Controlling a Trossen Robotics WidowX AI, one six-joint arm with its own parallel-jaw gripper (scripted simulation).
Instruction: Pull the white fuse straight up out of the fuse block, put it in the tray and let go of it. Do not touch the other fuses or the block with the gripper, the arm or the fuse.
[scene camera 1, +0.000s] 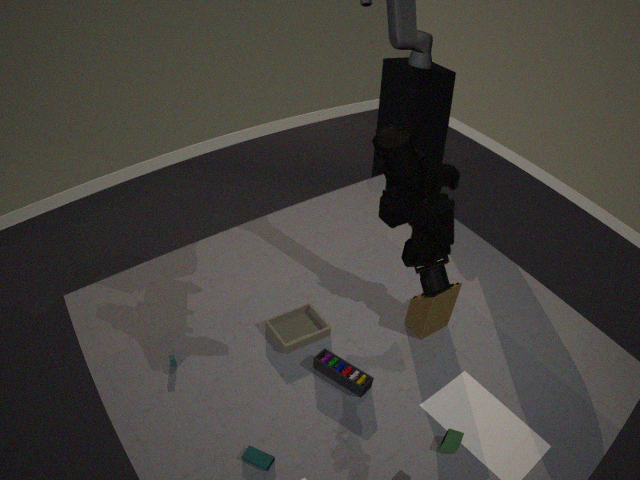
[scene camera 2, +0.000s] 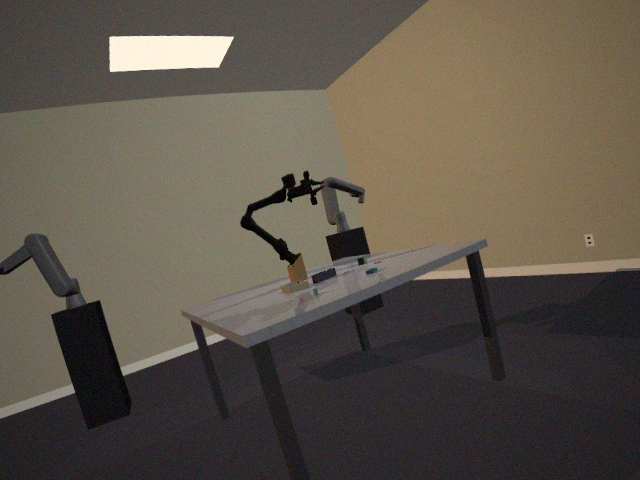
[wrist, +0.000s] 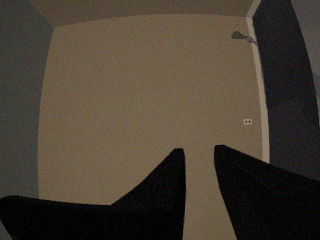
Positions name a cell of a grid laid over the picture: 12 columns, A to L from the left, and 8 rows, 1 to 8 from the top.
Labels:
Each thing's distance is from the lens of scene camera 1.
my gripper (scene camera 1: I5): 0.73 m
beige tray (scene camera 1: F6): 1.23 m

